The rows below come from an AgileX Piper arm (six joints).
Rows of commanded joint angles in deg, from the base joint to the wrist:
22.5, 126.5, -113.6, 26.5, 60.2, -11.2
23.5, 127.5, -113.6, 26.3, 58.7, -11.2
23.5, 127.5, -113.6, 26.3, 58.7, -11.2
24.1, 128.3, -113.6, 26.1, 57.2, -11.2
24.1, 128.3, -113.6, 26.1, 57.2, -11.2
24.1, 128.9, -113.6, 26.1, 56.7, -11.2
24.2, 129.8, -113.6, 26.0, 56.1, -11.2
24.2, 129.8, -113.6, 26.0, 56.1, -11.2
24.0, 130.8, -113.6, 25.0, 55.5, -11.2
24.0, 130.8, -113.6, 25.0, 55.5, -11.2
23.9, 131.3, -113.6, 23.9, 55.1, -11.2
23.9, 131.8, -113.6, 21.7, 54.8, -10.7
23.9, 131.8, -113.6, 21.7, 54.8, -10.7
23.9, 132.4, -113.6, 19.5, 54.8, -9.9
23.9, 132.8, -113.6, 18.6, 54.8, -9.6
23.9, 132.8, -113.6, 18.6, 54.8, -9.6
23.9, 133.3, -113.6, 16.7, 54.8, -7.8
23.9, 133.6, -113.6, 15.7, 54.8, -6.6
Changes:
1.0, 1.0, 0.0, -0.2, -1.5, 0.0
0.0, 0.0, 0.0, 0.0, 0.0, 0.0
0.6, 0.8, 0.0, -0.2, -1.5, 0.0
0.0, 0.0, 0.0, 0.0, 0.0, 0.0
0.0, 0.6, 0.0, 0.0, -0.5, 0.0
0.1, 0.9, 0.0, -0.1, -0.6, 0.0
0.0, 0.0, 0.0, 0.0, 0.0, 0.0
-0.2, 1.0, 0.0, -1.0, -0.6, 0.0
0.0, 0.0, 0.0, 0.0, 0.0, 0.0
-0.1, 0.5, 0.0, -1.1, -0.4, 0.0
0.0, 0.5, 0.0, -2.2, -0.3, 0.5
0.0, 0.0, 0.0, 0.0, 0.0, 0.0
0.0, 0.6, 0.0, -2.2, 0.0, 0.8
0.0, 0.4, 0.0, -0.9, 0.0, 0.3
0.0, 0.0, 0.0, 0.0, 0.0, 0.0
0.0, 0.5, 0.0, -1.9, 0.0, 1.8
0.0, 0.3, 0.0, -1.0, 0.0, 1.2

